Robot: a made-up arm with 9 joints.
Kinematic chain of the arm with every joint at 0, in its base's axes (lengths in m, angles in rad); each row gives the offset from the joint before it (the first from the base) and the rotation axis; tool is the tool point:
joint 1: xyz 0 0 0.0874 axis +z
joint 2: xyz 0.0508 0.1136 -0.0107 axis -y
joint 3: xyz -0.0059 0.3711 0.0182 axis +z
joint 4: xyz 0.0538 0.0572 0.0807 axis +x
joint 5: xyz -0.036 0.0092 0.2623 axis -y
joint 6: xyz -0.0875 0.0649 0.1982 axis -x
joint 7: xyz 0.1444 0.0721 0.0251 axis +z
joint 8: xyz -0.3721 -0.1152 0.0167 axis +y
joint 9: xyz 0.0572 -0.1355 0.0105 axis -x
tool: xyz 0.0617 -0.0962 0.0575
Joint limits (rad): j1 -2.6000..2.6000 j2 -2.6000..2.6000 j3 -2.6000..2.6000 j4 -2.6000..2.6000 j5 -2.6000..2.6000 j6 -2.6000..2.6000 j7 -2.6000..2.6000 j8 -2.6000..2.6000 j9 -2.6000..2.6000
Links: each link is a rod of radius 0.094 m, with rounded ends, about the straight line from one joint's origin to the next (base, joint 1, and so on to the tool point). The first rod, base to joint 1, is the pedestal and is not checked.
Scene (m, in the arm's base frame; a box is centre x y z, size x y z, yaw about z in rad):
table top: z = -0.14
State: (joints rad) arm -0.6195 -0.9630 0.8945 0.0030 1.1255 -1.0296 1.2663 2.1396 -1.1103
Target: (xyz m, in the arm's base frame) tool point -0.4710 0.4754 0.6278
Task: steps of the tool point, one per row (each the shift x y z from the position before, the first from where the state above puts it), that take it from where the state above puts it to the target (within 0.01 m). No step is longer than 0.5 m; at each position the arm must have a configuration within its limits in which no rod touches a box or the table.
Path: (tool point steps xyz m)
1: -0.1412 0.3865 0.2075
2: -0.3806 0.2311 0.1913
3: -0.4747 -0.0436 0.1118
4: -0.3633 -0.3088 -0.0048

